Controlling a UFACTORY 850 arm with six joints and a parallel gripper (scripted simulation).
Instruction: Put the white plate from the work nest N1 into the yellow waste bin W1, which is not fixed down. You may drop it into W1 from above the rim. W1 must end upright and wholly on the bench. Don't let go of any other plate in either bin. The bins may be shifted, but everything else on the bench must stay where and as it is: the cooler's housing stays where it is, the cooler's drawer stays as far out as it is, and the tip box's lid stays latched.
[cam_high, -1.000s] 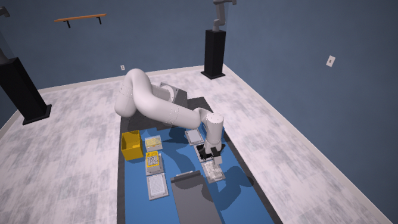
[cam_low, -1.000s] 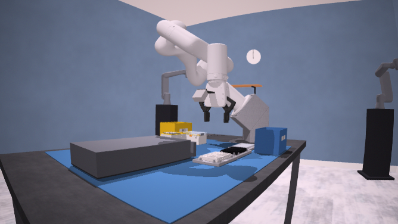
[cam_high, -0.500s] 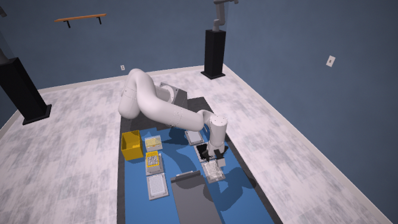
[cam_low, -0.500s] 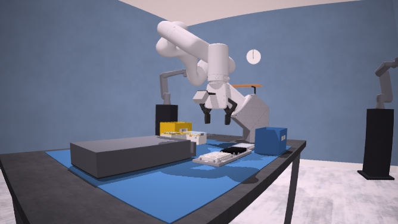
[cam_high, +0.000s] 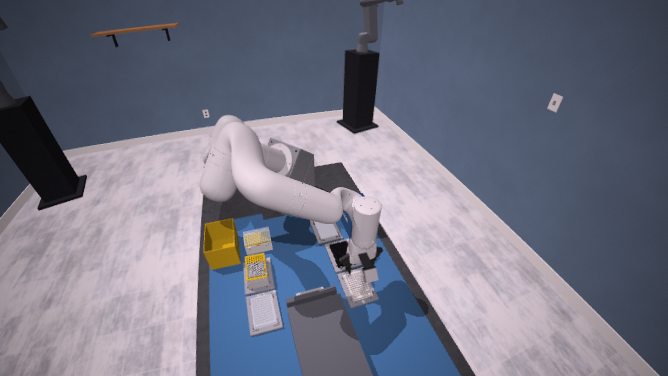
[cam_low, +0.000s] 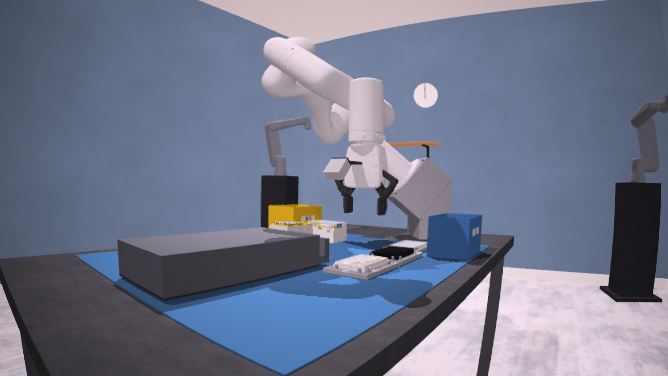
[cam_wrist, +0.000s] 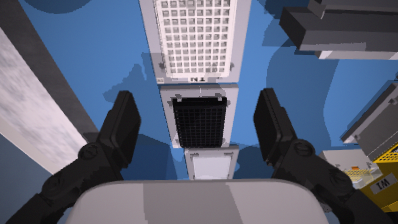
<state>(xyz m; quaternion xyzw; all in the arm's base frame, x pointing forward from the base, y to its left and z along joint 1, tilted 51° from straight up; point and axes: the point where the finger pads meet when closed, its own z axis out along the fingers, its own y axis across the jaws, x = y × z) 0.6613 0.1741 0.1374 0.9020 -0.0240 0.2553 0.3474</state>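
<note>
My gripper is now 13 cm above the white plate. From my hand the other things lie so: grey work nest 14 cm below; then blue bin 31 cm behind, 21 cm to the left, 11 cm below; then black plate 17 cm behind, 4 cm to the left, 13 cm below.
</note>
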